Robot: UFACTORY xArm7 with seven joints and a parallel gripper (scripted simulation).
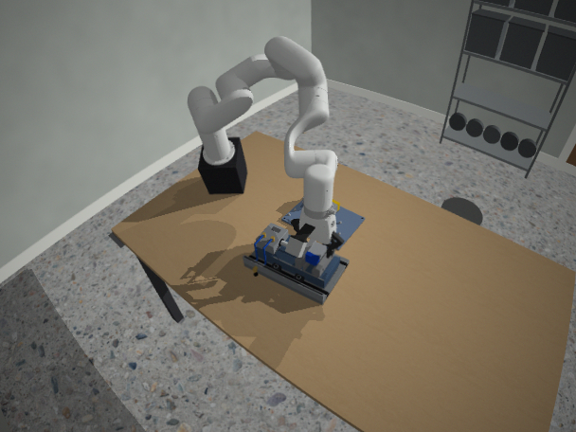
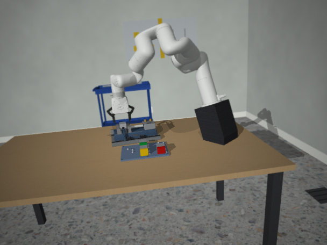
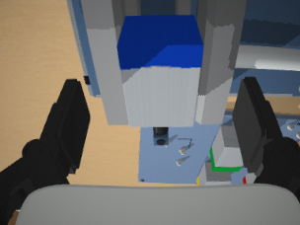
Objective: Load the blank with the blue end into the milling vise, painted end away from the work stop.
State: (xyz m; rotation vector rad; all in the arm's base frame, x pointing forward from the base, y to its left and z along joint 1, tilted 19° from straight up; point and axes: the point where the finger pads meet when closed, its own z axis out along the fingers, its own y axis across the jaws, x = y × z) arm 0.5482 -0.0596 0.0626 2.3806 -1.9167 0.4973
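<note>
Right now my hand is 3 cm above the blue-ended blank. From my hand the other things lie so: black work stop rod: 5 cm to the left, 4 cm below, 1 cm behind; then moving jaw: 5 cm below, 4 cm behind, 1 cm to the right; then fixed jaw: 5 cm below, 3 cm ahead, 1 cm to the left.
</note>
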